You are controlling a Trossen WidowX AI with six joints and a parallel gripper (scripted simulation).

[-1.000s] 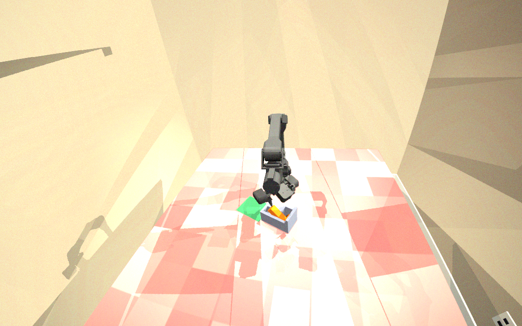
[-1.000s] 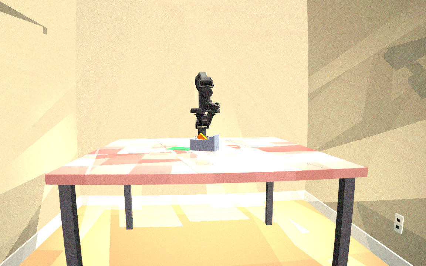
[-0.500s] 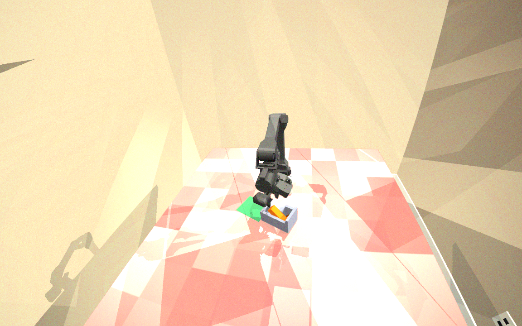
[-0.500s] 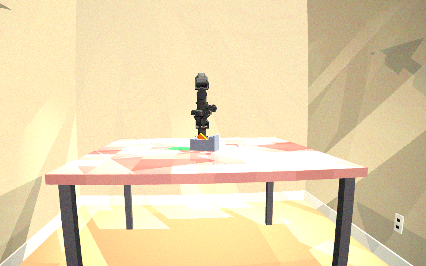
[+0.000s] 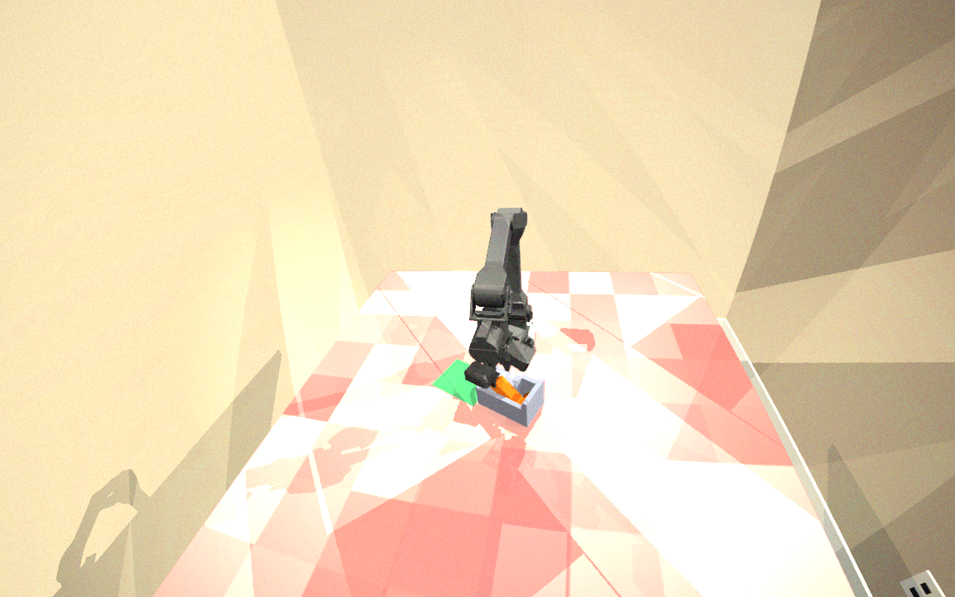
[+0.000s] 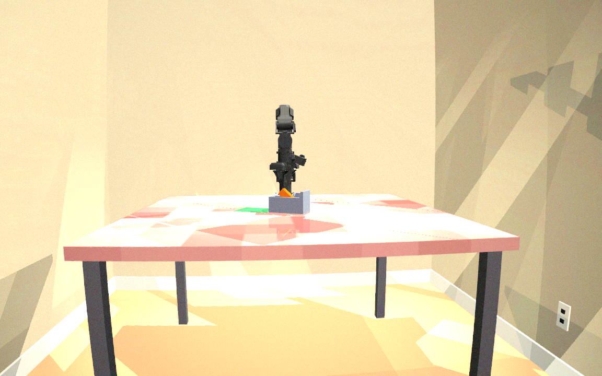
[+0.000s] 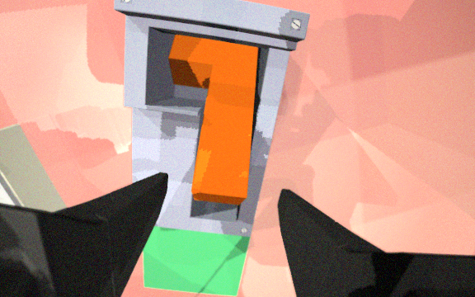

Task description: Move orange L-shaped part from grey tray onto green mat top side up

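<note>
Now: gripper tip 60 mm above the orange L-shaped part, 40 mm to the right of it and 10 mm past it.
</note>
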